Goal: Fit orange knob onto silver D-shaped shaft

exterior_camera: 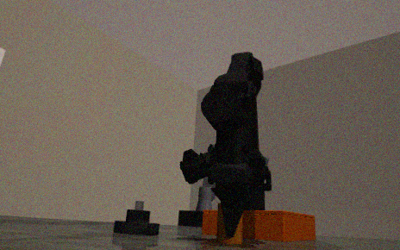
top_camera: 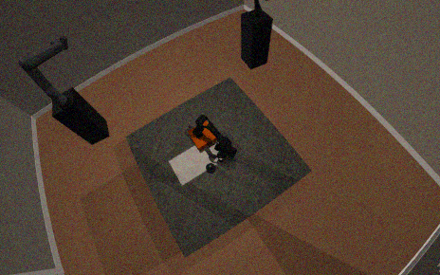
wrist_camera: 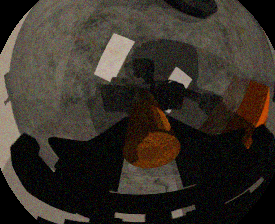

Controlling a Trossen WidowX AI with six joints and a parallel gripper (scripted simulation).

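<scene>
The orange knob is 30 mm above my gripper tip. Also, from my gripper tip: round pedestal: 60 mm ahead, 180 mm to the right, 20 mm above.
</scene>
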